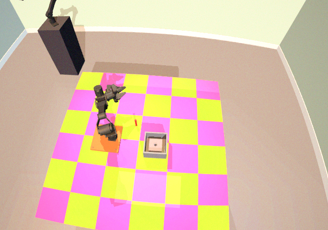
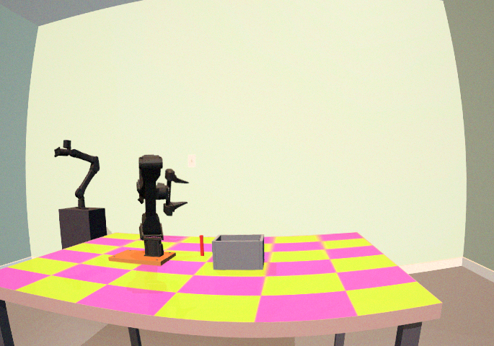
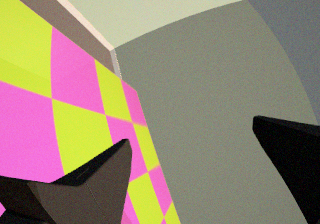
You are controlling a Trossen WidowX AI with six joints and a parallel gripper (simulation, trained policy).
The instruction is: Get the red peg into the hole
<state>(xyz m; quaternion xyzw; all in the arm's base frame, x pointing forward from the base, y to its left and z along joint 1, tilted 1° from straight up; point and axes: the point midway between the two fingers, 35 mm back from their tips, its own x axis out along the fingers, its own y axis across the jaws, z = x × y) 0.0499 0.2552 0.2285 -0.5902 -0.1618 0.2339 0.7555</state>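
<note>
Now: the red peg 200 mm below my gripper tip, 150 mm to the right of it and 80 mm ahead of it. From my gripper tip the other things lie so: grey box: 320 mm to the right, 250 mm ahead, 210 mm below.
</note>
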